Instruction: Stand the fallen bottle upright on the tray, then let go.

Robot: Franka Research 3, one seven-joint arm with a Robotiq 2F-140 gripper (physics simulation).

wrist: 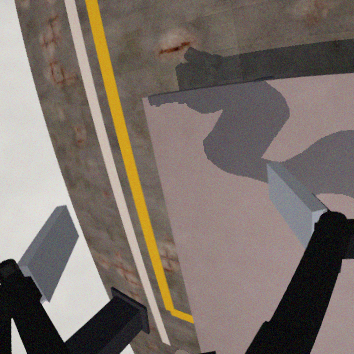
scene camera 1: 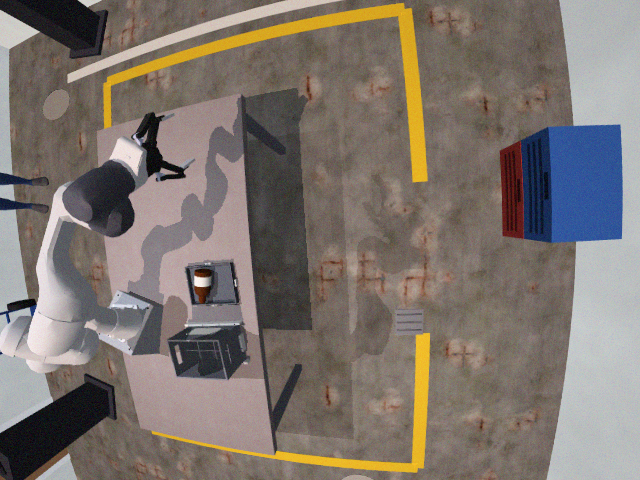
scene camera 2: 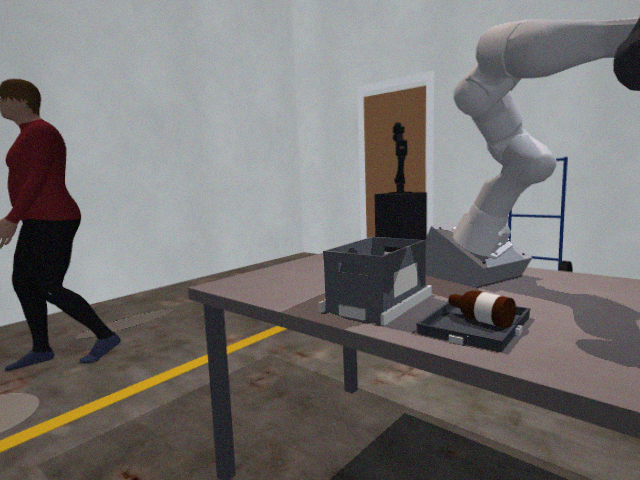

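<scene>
The brown bottle [scene camera 1: 202, 281] [scene camera 2: 485, 308] with a white label lies on its side on the dark, low-walled tray [scene camera 1: 225, 284] [scene camera 2: 480, 343]. Its neck points toward the crate, and its body lies along the tray side nearer the robot base in scene camera 1. My gripper [scene camera 1: 178, 140] [wrist: 167, 202] is wide open and empty, over the far end of the table from the crate, well away from the bottle. The gripper is out of the frame in scene camera 2. The bottle and tray do not show in the wrist view.
A grey open crate [scene camera 1: 199, 356] [scene camera 2: 351, 289] stands beside the tray, at the bottle's neck end. The robot's angled base mount [scene camera 1: 147, 330] [scene camera 2: 454, 263] is on the same table [scene camera 1: 206, 413] [scene camera 2: 268, 297]. A person [scene camera 2: 43, 175] is on the floor beyond the table.
</scene>
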